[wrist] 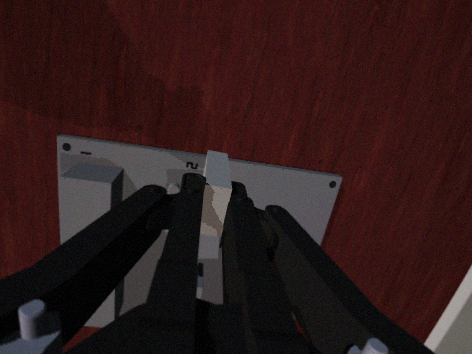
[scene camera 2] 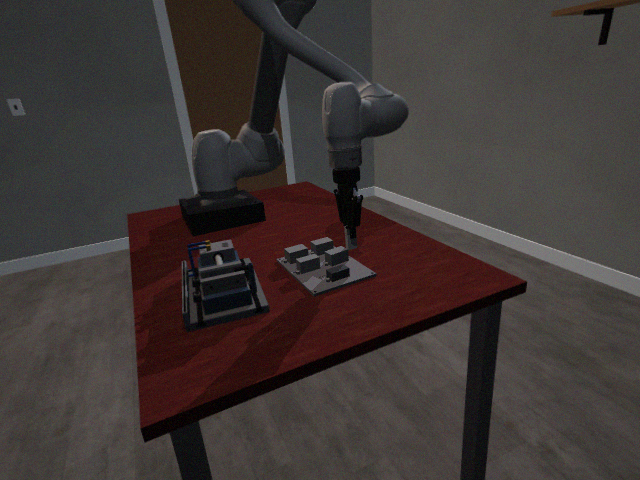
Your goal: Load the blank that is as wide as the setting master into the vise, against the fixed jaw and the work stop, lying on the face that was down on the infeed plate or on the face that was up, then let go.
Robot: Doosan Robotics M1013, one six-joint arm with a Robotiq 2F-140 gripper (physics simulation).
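Places are measured from the arm's base along level axes (x ahead, y left, z up), in metres.
Pixels of known places: gripper, fingertip midpoint: (wrist: 214,170) (scene camera 2: 351,248); arm's base, origin of the base link: (scene camera 2: 219,200).
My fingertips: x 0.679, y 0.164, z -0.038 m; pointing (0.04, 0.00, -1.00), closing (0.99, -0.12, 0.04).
Ahead of a thing's pixels: the offset from my fingertips to its top centre. "spot": to the spot under its first point. Level surfaces: height alone.
A grey infeed plate {dx -0.011, dy -0.094, dz -0.031 m} (scene camera 2: 318,286) (wrist: 287,189) lies mid-table and carries several grey blanks, among them one at the back {spot: dx -0.079, dy -0.052, dz -0.001 m} (scene camera 2: 322,245) and one at the right (scene camera 2: 336,255). A darker setting master {dx +0.073, dy -0.101, dz -0.006 m} (scene camera 2: 338,272) sits at the plate's front. My gripper (scene camera 2: 350,244) (wrist: 214,170) stands upright at the plate's back right edge, just beside the right blank. Its pale finger pads are pressed together with nothing between them. In the wrist view one blank {dx -0.098, dy -0.042, dz +0.005 m} (wrist: 90,175) shows at the left, and the fingers cover the spot under the plate's "2" mark {spot: dx -0.017, dy -0.007, dz -0.030 m} (wrist: 192,165). The vise {dx -0.067, dy -0.376, dz +0.060 m} (scene camera 2: 220,286) stands to the left, with no blank in it.
The robot's black base (scene camera 2: 222,211) sits at the back left of the red table {dz -0.039 m} (scene camera 2: 413,286) (wrist: 270,88). The table's front and right edges drop to the floor. A wall runs behind and to the right.
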